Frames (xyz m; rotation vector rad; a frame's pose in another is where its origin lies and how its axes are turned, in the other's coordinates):
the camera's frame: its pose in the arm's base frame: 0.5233 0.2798 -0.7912 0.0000 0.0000 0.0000
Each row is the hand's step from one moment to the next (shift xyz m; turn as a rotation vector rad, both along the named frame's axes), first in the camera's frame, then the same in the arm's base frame.
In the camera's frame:
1: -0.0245 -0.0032 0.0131 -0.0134 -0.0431 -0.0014
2: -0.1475 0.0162 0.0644 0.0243 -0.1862 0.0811
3: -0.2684 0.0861 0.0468 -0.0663 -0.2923 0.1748
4: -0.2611 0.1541 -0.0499 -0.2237 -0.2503 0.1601
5: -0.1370 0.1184 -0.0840 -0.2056 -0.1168 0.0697
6: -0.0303 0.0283 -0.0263 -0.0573 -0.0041 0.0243
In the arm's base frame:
1: -0.0245 -0.0032 0.0131 -0.0134 -0.0431 -0.0014
2: -0.1475 0.0162 0.0644 0.0243 -0.1862 0.0811
3: -0.2684 0.0861 0.0468 -0.0663 -0.2923 0.1748
4: -0.2611 0.1541 -0.0499 -0.2237 -0.2503 0.1601
5: -0.1370 0.1184 -0.0840 -0.2056 -0.1168 0.0697
6: -0.0303 0.0283 -0.0263 -0.0573 -0.0041 0.0243

